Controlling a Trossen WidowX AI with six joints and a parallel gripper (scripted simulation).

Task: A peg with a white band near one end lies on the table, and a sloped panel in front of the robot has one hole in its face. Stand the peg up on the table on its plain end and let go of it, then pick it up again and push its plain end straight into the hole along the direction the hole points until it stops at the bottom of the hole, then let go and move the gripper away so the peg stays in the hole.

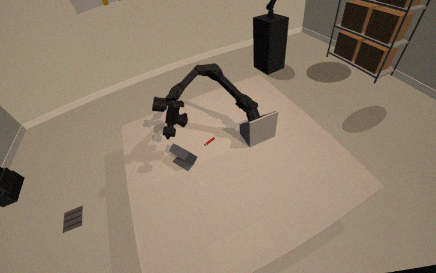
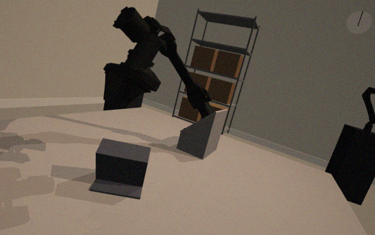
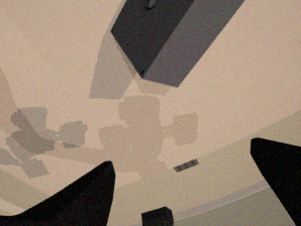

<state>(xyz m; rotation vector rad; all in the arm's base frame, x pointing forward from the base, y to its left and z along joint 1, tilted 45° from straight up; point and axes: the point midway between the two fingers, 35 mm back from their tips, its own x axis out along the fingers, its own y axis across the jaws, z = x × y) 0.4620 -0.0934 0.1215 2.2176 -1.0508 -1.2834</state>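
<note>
The red peg is 200 mm behind my gripper tip, 10 mm to the left of it and 210 mm below it. Also, from my gripper tip: dark sloped panel 30 mm behind, 50 mm to the left, 160 mm below.
</note>
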